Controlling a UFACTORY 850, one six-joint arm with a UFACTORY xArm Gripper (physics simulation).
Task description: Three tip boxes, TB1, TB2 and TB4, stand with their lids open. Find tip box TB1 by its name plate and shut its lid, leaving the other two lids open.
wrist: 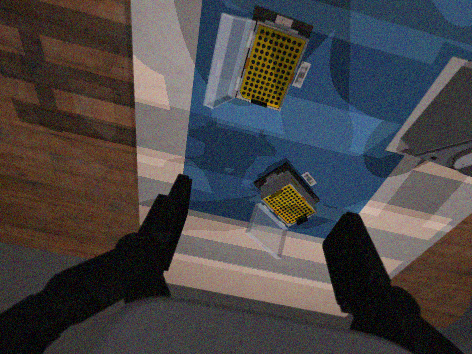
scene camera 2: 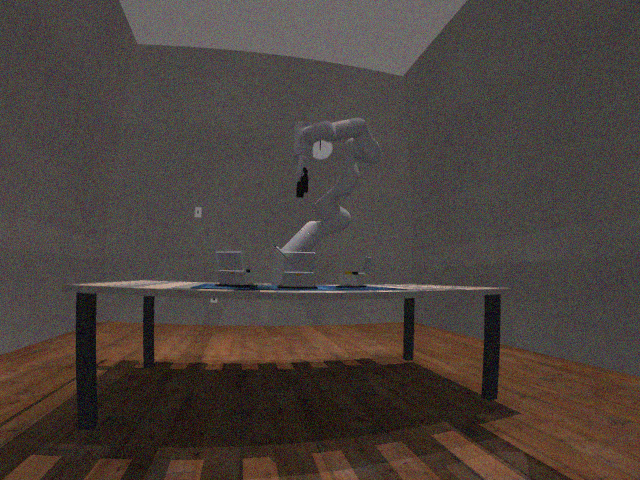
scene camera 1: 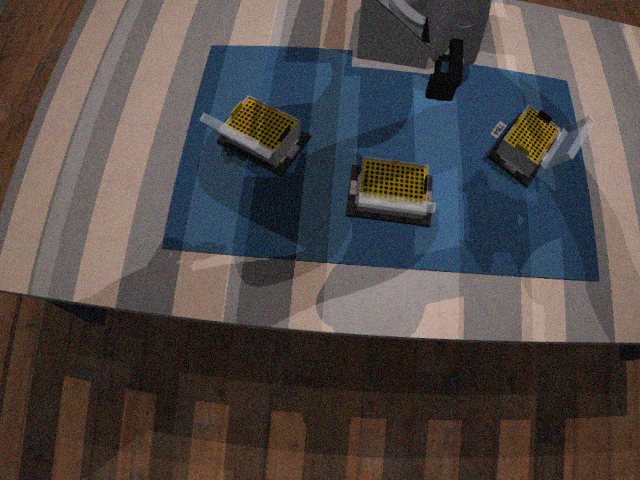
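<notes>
Three tip boxes with yellow, holed racks stand on the blue mat, lids open: a left box (scene camera 1: 262, 122) (scene camera 2: 235, 277), a middle box (scene camera 1: 394, 180) (scene camera 2: 298, 279) (wrist: 274, 67) and a right box (scene camera 1: 532, 134) (scene camera 2: 353, 279) (wrist: 290, 202). The middle box's clear lid (wrist: 227, 62) and the right box's lid (scene camera 1: 580, 138) (wrist: 267, 230) stand raised. White name plates show beside the middle box (wrist: 302, 75) and right box (wrist: 309, 179); their text is too blurred to read, so I cannot tell which is TB1. My gripper (scene camera 2: 302, 189) (wrist: 262, 211) is open and empty, high above the table.
The blue mat (scene camera 1: 558, 253) (scene camera 2: 206, 287) lies on the striped table (scene camera 1: 62, 206) (scene camera 2: 129, 285). The arm's base plate (wrist: 445, 110) stands at the mat's back edge. The raised lids stick out beyond the box bodies. The table's front edge shows in scene camera 1.
</notes>
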